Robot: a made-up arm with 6 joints. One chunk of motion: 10 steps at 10 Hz.
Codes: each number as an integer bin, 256 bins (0 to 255) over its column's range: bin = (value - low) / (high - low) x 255, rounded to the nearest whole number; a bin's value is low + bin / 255 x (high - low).
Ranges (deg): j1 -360.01..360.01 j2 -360.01..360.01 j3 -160..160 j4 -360.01..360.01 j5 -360.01..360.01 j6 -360.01..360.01
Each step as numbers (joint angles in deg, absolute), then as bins.
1 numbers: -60.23 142.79 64.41 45.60 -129.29 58.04
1 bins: 106 178 179 144 82 148
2 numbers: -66.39 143.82 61.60 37.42 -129.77 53.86
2 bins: 104 178 177 141 82 147
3 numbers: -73.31 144.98 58.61 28.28 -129.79 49.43
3 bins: 102 179 174 138 82 145
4 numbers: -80.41 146.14 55.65 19.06 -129.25 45.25
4 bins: 99 179 172 134 82 144
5 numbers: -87.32 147.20 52.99 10.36 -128.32 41.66
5 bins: 97 180 170 131 82 142
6 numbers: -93.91 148.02 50.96 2.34 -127.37 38.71
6 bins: 94 180 168 128 82 141
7 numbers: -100.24 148.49 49.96 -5.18 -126.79 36.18
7 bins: 92 180 167 126 83 140
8 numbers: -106.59 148.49 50.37 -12.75 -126.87 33.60
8 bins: 90 180 168 123 83 139
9 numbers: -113.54 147.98 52.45 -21.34 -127.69 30.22
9 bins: 87 180 169 120 82 138
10 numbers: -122.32 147.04 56.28 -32.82 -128.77 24.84
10 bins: 84 180 172 116 82 136
